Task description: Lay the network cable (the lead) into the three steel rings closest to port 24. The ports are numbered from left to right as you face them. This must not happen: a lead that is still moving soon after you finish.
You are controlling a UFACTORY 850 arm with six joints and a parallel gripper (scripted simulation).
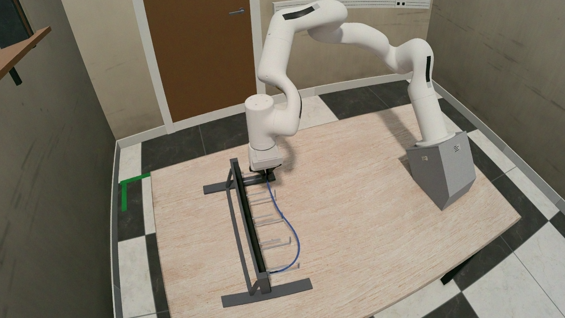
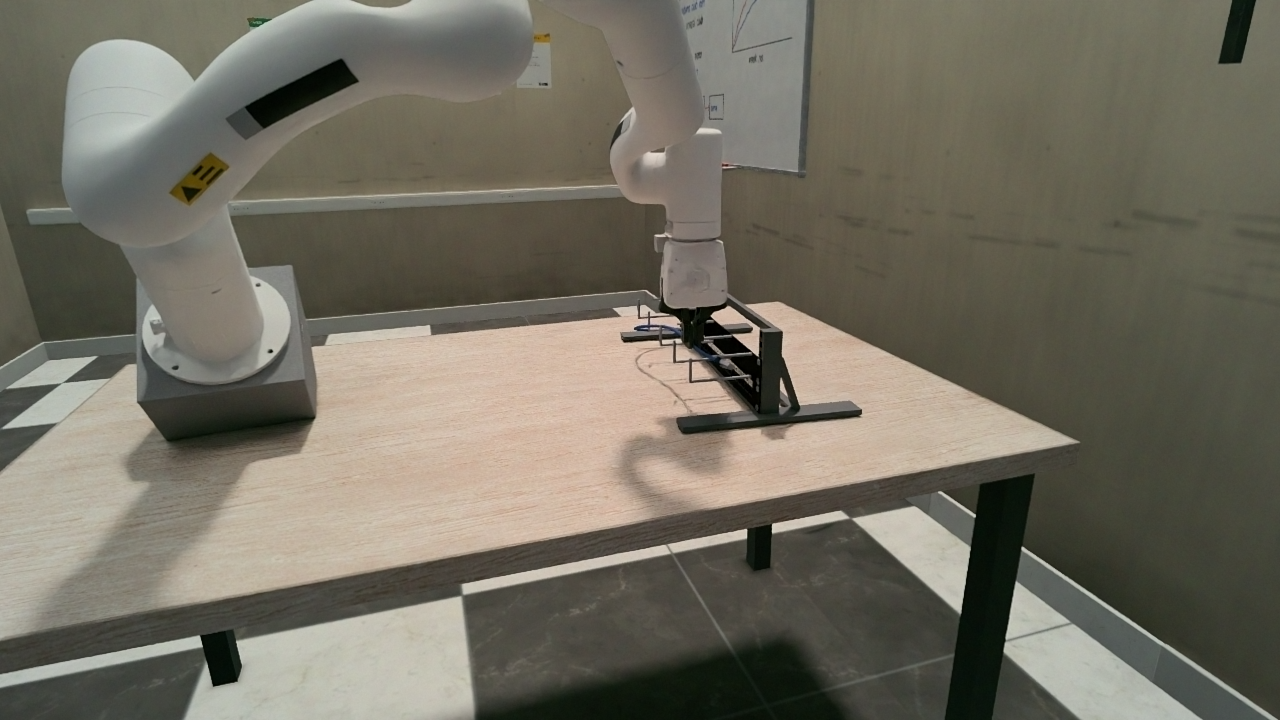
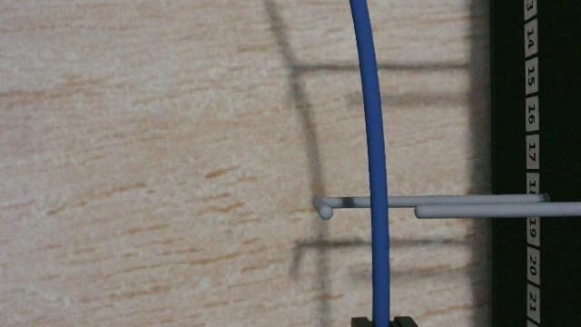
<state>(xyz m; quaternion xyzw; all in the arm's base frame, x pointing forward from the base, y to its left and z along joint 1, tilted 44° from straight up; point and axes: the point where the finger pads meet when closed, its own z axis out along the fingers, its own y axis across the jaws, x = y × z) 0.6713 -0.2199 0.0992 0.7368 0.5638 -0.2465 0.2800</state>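
My hand is 110 mm to the left of the plug, 20 mm above it and 10 mm past it. Round my hand: dark patch panel (130 mm ahead, 120 mm to the left, 50 mm below).
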